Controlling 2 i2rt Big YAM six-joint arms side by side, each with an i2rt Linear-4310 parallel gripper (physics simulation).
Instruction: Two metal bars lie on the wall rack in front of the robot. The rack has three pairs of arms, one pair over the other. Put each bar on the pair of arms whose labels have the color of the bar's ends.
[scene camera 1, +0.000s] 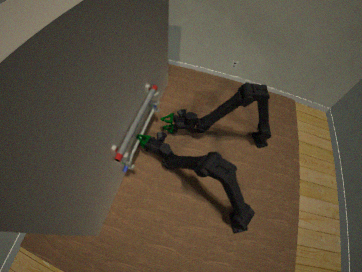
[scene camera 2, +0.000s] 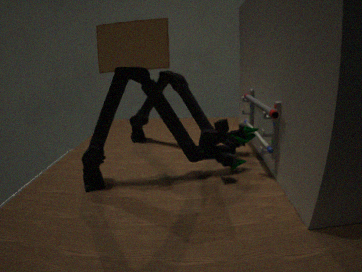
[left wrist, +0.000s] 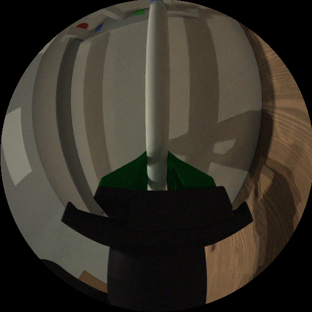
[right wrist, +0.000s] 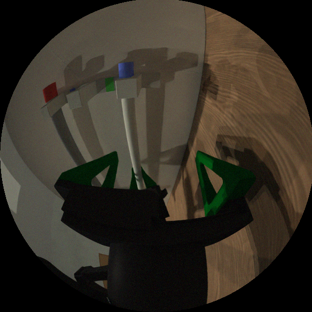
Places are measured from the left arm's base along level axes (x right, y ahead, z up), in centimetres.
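Where they show: left gripper, between the fingertips: (scene camera 1: 136, 135) (scene camera 2: 259, 131); right gripper, between the fingertips: (scene camera 1: 161, 123) (scene camera 2: 247, 151); left arm's base, origin of its link: (scene camera 1: 238, 221) (scene camera 2: 138, 139); right arm's base, origin of its link: (scene camera 1: 259, 140) (scene camera 2: 94, 183).
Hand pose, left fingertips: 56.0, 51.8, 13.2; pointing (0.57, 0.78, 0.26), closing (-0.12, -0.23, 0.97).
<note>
Things, the pixels of their top centre, and the offset from my left fingertips, as dx, dy, dz. Level surfaces: height alone.
- thick grey bar with red ends, centre of its top: (scene camera 2: 258, 100) (scene camera 1: 137, 117) +1.2, -3.0, +16.5
- thinner white bar with blue ends, centre of its top: (scene camera 2: 256, 131) (scene camera 1: 140, 133) +0.7, -2.6, +0.5
- wooden floor, height of its surface: dz -13.2
A thick grey bar with red ends (scene camera 1: 136, 122) (scene camera 2: 260, 104) (right wrist: 67, 136) lies on the top pair of rack arms. A thinner white bar with blue ends (scene camera 2: 260, 139) (left wrist: 157, 75) (right wrist: 130, 125) is at the lowest pair. The left gripper (scene camera 1: 144, 140) (left wrist: 157, 156) is shut on the white bar, partway along it. The right gripper (scene camera 1: 168, 124) (right wrist: 157, 152) is open; its fingers stand apart around the left gripper's fingertips and the white bar in its wrist view, not touching the bar. A blue label (left wrist: 99, 28) (right wrist: 73, 90) and a green label (left wrist: 140, 12) (right wrist: 110, 84) show; label-to-arm matching is unclear.
The grey wall (scene camera 1: 70, 110) (scene camera 2: 305, 115) rises behind the bars. The wooden floor (scene camera 1: 210, 225) (scene camera 2: 165, 225) lies below both arms. The two grippers are close together in front of the rack. A brown panel (scene camera 2: 133, 45) shows at the back.
</note>
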